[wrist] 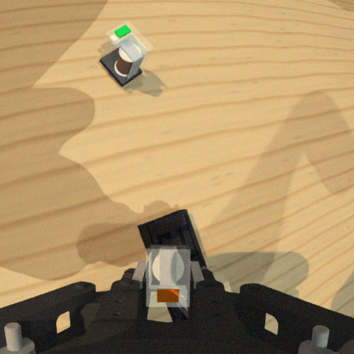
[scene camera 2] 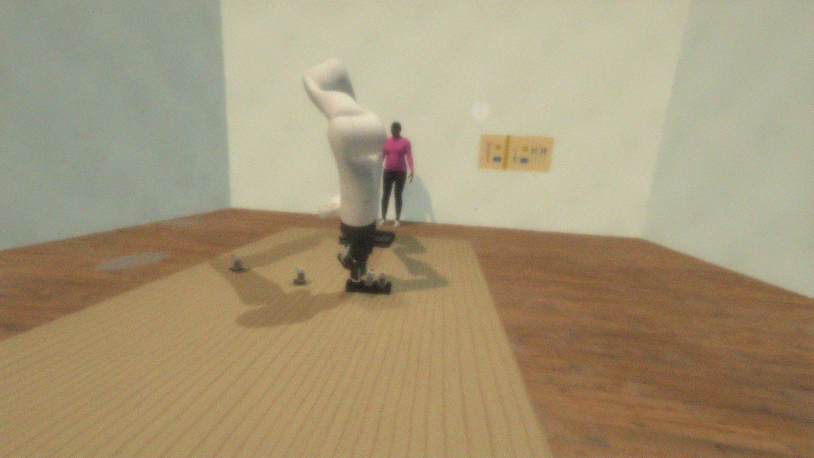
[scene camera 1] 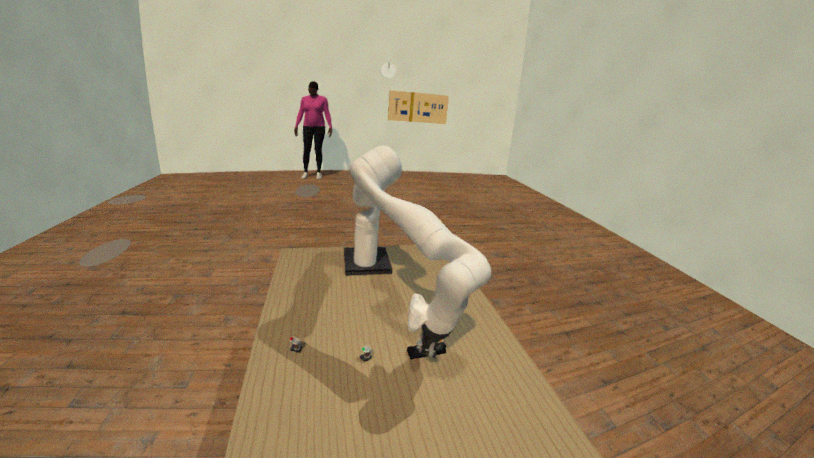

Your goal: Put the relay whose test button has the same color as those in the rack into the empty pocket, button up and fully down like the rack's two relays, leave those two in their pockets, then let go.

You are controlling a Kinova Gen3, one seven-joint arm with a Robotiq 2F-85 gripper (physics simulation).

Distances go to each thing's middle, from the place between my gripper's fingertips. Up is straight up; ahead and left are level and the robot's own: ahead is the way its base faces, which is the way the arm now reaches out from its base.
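Green-button relay (wrist: 124,53): 150 mm to the right of my hand, 20 mm behind it, 20 mm below it. Black rack (wrist: 175,228): my hand 20 mm past it, 20 mm to the right of it, 30 mm above it. Going by their middles, of the things named here the black rack is the nearest to my hand.
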